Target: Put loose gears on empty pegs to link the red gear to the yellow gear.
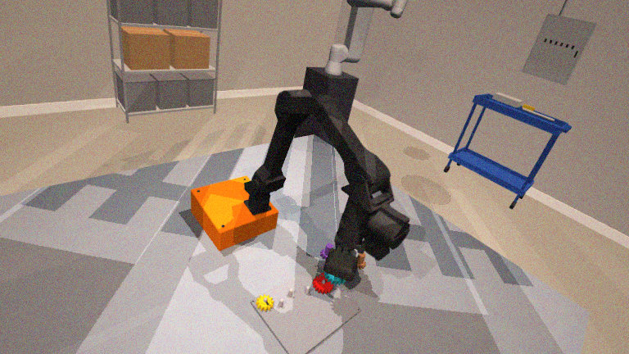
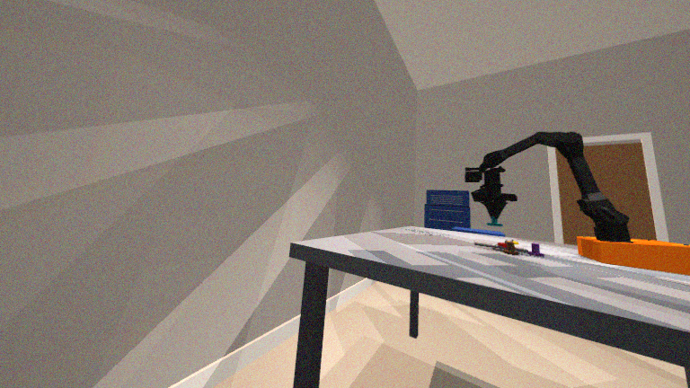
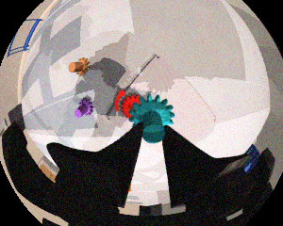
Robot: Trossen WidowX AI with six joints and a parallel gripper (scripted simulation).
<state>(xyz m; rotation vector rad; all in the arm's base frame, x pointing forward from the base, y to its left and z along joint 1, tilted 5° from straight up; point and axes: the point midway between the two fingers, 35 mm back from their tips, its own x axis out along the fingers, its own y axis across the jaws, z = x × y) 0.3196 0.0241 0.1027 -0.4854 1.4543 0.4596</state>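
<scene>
Now: gripper tip 30 mm past the red gear, 10 mm to the right of it and 100 mm above it. The rest, counted from my gripper tip: teal gear: 10 mm below; red arrow: 50 mm behind, 40 mm to the left, 100 mm below; purple gear: 110 mm behind, 90 mm to the left, 100 mm below.
</scene>
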